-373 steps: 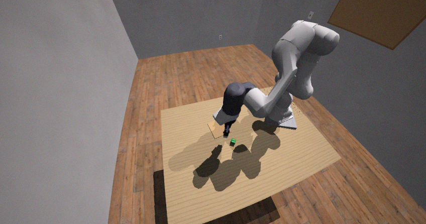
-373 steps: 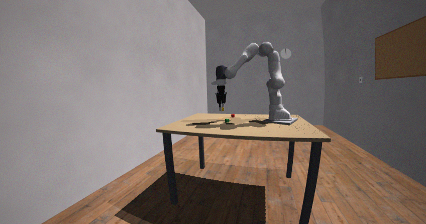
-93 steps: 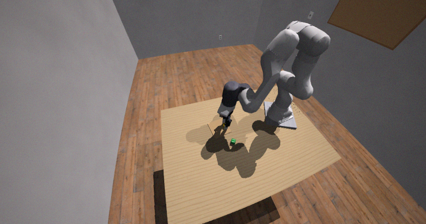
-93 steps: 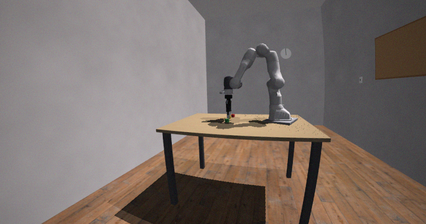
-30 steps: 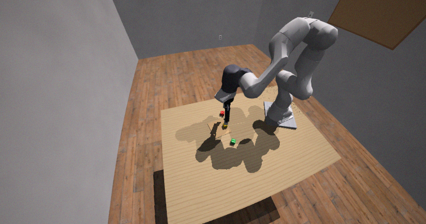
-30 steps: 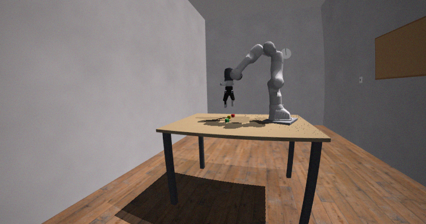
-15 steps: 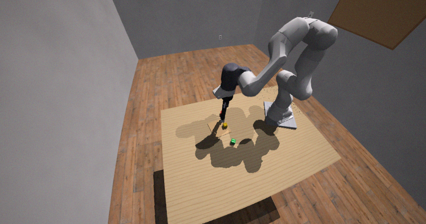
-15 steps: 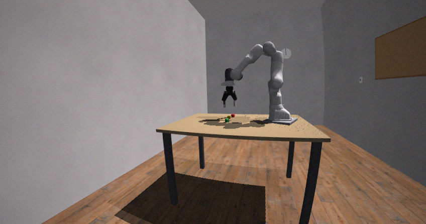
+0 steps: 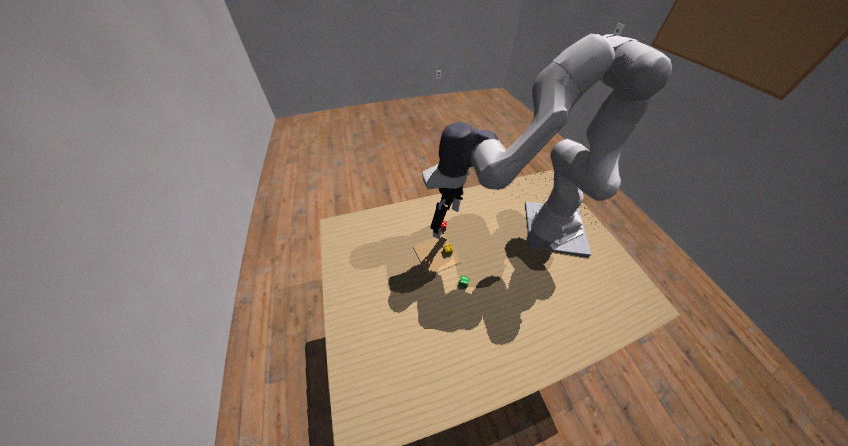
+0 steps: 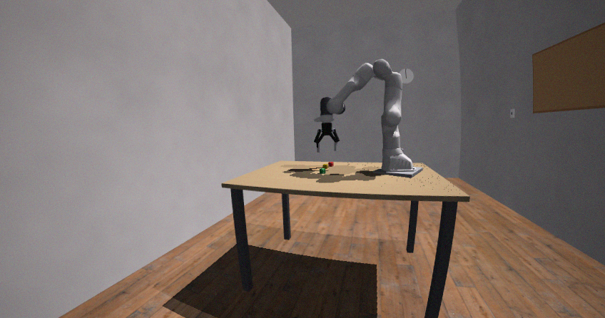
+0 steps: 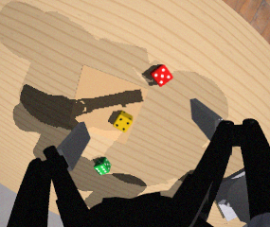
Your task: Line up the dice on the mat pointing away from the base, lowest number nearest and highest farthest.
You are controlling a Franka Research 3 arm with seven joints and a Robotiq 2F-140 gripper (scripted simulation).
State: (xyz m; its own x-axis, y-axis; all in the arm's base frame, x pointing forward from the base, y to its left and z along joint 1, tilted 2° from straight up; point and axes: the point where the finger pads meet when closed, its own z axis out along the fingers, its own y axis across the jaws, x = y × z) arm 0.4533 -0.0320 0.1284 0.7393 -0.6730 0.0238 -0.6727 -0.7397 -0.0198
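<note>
The red die is 10 mm behind my hand, 60 mm to the right of it and 110 mm below it. Also, from my hand: yellow die: 60 mm to the left, 110 mm below; then green die: 30 mm behind, 190 mm to the left, 110 mm below; then tan mat: 40 mm ahead, 60 mm to the left, 130 mm below.
</note>
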